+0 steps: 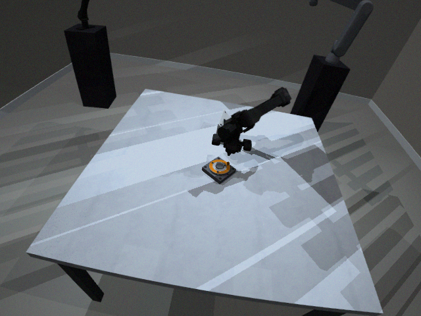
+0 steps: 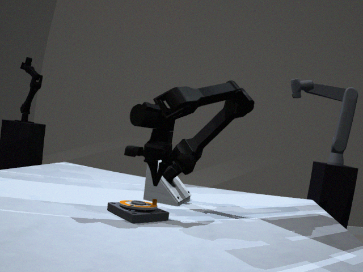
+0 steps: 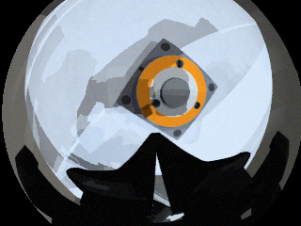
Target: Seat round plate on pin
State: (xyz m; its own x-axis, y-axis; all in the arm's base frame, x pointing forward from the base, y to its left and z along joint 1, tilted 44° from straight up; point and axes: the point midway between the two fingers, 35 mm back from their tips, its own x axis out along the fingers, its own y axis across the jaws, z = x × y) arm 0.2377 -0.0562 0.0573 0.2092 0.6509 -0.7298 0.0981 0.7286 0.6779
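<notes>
Now: the base 30 mm ahead of my gripper tip, 40 mm to the right of it and 60 mm below it.
</notes>
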